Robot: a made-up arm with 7 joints. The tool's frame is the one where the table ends. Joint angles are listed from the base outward.
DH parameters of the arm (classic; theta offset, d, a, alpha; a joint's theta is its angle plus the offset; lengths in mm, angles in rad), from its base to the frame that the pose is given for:
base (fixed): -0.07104 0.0 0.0 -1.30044
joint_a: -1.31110 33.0 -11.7 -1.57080
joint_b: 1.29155 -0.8 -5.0 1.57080
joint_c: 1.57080 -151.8 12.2 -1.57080
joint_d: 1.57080 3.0 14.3 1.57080
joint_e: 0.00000 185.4 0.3 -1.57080
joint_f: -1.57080 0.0 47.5 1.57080
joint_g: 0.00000 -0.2 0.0 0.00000
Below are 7 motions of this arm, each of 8 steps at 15 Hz.
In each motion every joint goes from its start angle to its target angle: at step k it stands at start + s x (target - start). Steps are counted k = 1, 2, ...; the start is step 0. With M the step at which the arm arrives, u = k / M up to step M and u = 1 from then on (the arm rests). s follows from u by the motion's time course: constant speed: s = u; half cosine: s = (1 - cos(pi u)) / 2; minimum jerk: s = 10 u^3 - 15 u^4 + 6 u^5.
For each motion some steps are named. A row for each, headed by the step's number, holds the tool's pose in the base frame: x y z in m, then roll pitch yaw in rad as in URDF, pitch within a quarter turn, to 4 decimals.
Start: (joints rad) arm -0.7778 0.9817 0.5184 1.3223 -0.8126 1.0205 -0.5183
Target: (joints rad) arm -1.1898 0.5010 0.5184 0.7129 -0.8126 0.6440 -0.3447
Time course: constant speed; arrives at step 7
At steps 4, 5, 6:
4: 0.3075 0.2280 -0.1008 -0.9499 0.2414 -0.2644
5: 0.3264 0.2052 -0.0768 -0.8934 0.1202 -0.2761
6: 0.3407 0.1818 -0.0503 -0.8448 -0.0067 -0.2891

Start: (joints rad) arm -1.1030 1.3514 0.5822 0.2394 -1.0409 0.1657 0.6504
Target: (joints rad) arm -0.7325 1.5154 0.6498 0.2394 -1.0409 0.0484 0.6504
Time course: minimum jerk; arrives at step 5
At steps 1, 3, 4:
1: 0.1516 0.2340 0.2153 -0.9526 -0.6367 1.2351
3: 0.1546 0.2361 0.2084 -0.8088 -0.6993 1.2829
4: 0.1569 0.2350 0.2065 -0.7425 -0.7343 1.2877

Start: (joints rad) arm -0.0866 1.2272 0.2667 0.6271 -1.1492 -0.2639 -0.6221
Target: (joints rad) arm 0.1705 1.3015 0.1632 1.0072 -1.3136 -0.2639 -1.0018
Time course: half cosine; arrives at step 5
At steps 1, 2, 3, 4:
1: 0.1731 0.3386 -0.0734 0.1458 -0.0150 0.0155
2: 0.1477 0.3555 -0.0857 0.1327 0.0868 0.0243
3: 0.1127 0.3741 -0.0947 0.1191 0.2050 0.0383
4: 0.0825 0.3869 -0.0964 0.1118 0.2948 0.0523

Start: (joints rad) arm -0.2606 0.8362 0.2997 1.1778 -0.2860 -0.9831 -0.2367
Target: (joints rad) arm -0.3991 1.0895 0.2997 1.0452 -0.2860 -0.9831 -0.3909
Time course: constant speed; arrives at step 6
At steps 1, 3, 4, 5, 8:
1: 0.1377 0.3167 -0.1760 0.6649 -0.1327 0.2183
3: 0.1559 0.3250 -0.1402 0.7509 -0.1925 0.1244
4: 0.1638 0.3279 -0.1216 0.7986 -0.2176 0.0770
5: 0.1708 0.3300 -0.1027 0.8492 -0.2394 0.0293
8: 0.1768 0.3313 -0.0835 0.9023 -0.2577 -0.0182

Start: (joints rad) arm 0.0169 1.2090 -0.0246 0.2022 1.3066 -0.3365 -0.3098
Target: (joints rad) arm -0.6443 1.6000 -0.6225 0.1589 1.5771 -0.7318 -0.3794
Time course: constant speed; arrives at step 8
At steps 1, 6, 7, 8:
1: 0.2139 0.2175 -0.1387 2.7976 0.8169 0.3025
6: 0.2458 0.1975 -0.0947 -2.8303 0.8655 0.5008
7: 0.2478 0.1985 -0.0845 -2.6830 0.8512 0.5884
8: 0.2485 0.2010 -0.0739 -2.5415 0.8267 0.6819

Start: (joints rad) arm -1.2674 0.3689 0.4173 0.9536 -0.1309 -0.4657 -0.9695
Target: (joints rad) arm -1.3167 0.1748 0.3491 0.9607 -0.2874 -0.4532 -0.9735
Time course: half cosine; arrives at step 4
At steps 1, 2, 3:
1: 0.3690 0.1104 -0.0312 0.3697 -0.4834 -0.8295
2: 0.3737 0.0847 -0.0345 0.3161 -0.5347 -0.8841
3: 0.3766 0.0583 -0.0369 0.2630 -0.5863 -0.9372

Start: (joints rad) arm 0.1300 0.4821 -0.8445 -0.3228 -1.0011 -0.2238 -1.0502
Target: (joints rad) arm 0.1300 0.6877 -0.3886 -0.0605 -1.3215 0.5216 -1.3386
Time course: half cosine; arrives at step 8
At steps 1, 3, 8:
1: 0.0995 -0.0599 -0.2081 -0.7592 -0.6422 -1.4223
3: 0.1095 -0.0296 -0.2302 -0.8992 -0.5404 -1.4293
8: 0.1264 0.0617 -0.2551 -1.2915 -0.4460 -1.3433

